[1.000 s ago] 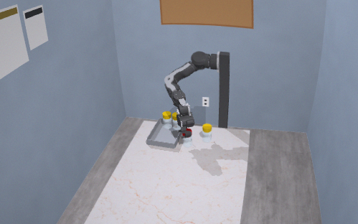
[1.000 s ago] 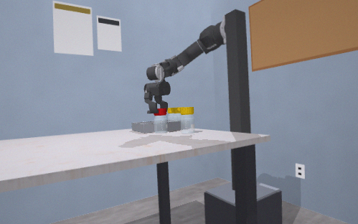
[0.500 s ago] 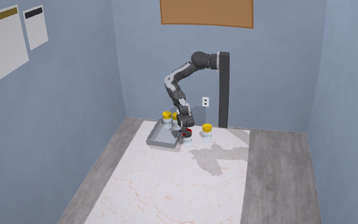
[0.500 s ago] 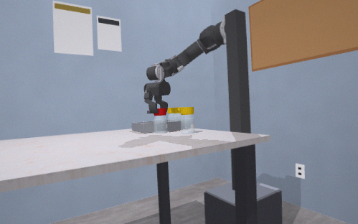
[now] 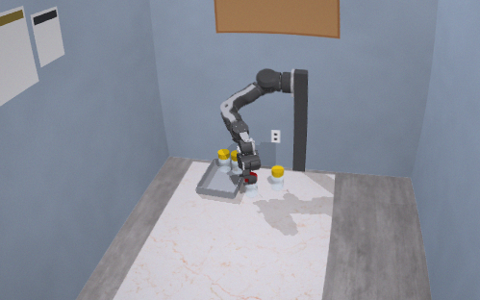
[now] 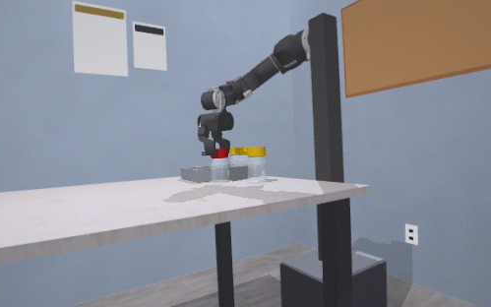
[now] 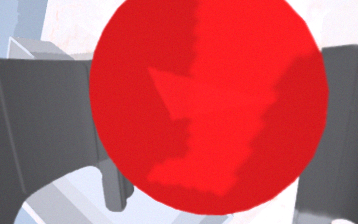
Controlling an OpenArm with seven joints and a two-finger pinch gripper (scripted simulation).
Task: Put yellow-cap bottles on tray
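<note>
The red-capped bottle is 10 mm behind my hand, 10 mm to the left of it and 50 mm below it. The rest, counted from my hand: grey tray 80 mm behind, 140 mm to the right, 80 mm below.
</note>
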